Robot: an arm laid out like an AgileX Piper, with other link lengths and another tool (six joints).
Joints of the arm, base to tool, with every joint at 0 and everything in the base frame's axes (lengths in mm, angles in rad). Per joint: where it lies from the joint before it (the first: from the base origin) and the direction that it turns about. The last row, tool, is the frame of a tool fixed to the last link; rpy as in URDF.
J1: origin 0 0 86.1 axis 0 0 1
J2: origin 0 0 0 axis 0 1 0
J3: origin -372.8 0 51 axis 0 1 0
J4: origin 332.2 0 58.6 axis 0.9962 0 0.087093
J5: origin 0 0 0 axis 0 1 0
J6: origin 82.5 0 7.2 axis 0.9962 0 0.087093
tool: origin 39 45 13.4 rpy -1.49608 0.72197 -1.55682
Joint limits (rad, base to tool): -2.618..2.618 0..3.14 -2.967..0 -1.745..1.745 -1.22..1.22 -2.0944..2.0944
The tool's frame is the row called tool.
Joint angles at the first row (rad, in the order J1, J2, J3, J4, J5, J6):
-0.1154, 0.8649, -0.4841, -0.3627, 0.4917, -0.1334
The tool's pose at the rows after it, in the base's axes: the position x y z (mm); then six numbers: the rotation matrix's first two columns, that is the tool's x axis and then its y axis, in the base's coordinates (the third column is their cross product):
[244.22, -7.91, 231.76, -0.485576, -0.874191, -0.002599, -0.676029, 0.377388, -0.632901]
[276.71, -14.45, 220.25, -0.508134, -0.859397, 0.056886, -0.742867, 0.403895, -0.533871]
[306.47, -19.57, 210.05, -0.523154, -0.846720, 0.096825, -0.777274, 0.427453, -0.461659]
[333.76, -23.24, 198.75, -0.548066, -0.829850, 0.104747, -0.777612, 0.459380, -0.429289]
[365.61, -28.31, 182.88, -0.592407, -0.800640, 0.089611, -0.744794, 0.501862, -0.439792]
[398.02, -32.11, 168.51, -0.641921, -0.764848, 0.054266, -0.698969, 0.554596, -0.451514]
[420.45, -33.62, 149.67, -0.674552, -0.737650, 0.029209, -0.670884, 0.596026, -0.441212]
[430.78, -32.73, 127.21, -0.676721, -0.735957, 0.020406, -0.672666, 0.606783, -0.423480]
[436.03, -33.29, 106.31, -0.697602, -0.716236, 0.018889, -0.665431, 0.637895, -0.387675]
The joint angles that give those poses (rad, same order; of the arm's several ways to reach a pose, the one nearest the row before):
-0.1154, 1.0132, -0.5679, -0.3648, 0.5812, -0.1041
-0.1155, 1.1673, -0.6532, -0.3667, 0.6536, -0.0956
-0.1154, 1.2928, -0.7313, -0.3665, 0.7028, -0.0843
-0.1154, 1.3919, -0.7875, -0.3742, 0.7055, -0.0432
-0.1155, 1.4916, -0.8327, -0.4204, 0.6553, 0.0600
-0.1155, 1.5856, -0.8847, -0.4533, 0.6067, 0.1671
-0.1154, 1.6661, -0.9175, -0.4647, 0.5681, 0.2381
-0.1154, 1.7281, -0.9213, -0.4695, 0.5216, 0.2630
-0.1192, 1.7811, -0.9234, -0.4535, 0.5044, 0.2855

